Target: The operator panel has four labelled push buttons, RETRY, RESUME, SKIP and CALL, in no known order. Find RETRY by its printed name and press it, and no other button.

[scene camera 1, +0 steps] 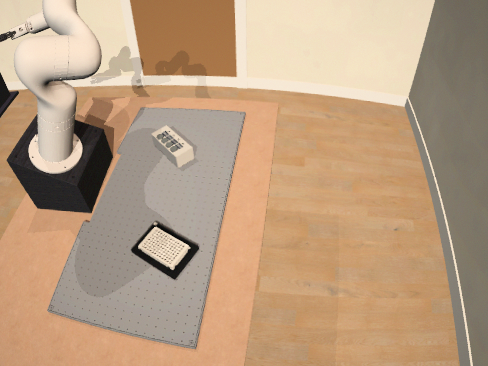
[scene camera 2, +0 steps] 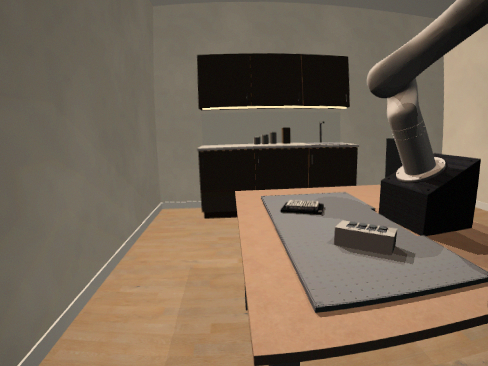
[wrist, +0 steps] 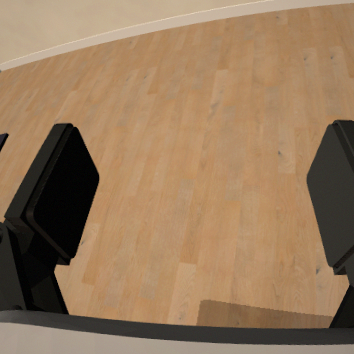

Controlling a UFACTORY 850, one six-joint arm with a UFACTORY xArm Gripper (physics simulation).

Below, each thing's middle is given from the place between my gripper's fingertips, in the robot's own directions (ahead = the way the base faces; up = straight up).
Now: the operator panel [scene camera 2: 375, 240] 840 mm ahead of my hand, 390 mm to the right of it and 370 mm below it. From my hand the other things lie so: white well plate [scene camera 1: 161, 246] (870 mm ahead, 790 mm to the right, 380 mm below).
